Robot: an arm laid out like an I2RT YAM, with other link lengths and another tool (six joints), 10 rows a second.
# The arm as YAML. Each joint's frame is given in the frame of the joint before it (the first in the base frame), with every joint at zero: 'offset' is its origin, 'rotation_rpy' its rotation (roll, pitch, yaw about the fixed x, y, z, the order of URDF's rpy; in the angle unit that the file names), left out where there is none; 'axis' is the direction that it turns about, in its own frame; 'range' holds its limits. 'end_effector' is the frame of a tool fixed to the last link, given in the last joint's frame.
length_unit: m
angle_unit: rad
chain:
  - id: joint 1
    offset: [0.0, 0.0, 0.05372]
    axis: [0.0, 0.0, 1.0]
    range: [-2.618, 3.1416]
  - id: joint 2
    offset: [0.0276, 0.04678, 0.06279]
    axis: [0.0, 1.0, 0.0]
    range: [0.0, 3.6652]
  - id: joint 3
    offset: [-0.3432, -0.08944, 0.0]
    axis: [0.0, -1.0, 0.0]
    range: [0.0, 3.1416]
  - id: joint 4
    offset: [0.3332, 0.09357, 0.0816]
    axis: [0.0, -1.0, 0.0]
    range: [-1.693, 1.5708]
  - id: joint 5
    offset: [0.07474, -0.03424, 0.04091]
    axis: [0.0, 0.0, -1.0]
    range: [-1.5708, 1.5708]
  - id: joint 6
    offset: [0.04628, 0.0, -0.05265]
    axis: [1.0, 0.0, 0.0]
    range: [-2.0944, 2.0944]
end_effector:
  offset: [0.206, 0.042, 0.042]
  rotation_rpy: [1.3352, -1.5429, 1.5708]
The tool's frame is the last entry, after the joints.
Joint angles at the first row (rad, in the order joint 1, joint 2, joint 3, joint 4, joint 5, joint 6):
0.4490, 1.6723, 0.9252, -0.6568, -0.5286, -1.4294
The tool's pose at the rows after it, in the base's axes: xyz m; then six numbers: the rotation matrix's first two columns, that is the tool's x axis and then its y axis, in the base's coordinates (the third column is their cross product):
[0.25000 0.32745 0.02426 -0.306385 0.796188 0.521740 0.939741 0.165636 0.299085]
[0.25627 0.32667 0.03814 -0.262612 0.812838 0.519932 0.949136 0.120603 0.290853]
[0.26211 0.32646 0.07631 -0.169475 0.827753 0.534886 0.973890 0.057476 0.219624]
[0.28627 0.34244 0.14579 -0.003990 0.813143 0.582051 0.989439 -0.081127 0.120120]
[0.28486 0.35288 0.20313 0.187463 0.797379 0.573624 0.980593 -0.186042 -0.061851]
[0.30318 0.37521 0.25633 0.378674 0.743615 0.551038 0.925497 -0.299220 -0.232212]
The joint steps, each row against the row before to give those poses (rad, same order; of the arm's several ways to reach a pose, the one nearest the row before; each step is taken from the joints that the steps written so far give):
-0.0013, -0.0109, 0.0006, 0.0123, -0.0023, 0.0534
-0.0078, -0.0271, 0.0167, -0.0297, 0.0092, 0.0467
-0.0217, -0.0132, 0.0923, -0.1444, -0.0209, 0.0568
-0.0243, 0.0067, 0.1730, -0.1620, -0.0634, 0.1439
-0.0067, 0.0323, 0.1596, -0.2119, -0.0659, 0.1349
-0.0006, 0.0704, 0.1771, -0.1393, -0.0861, 0.1708

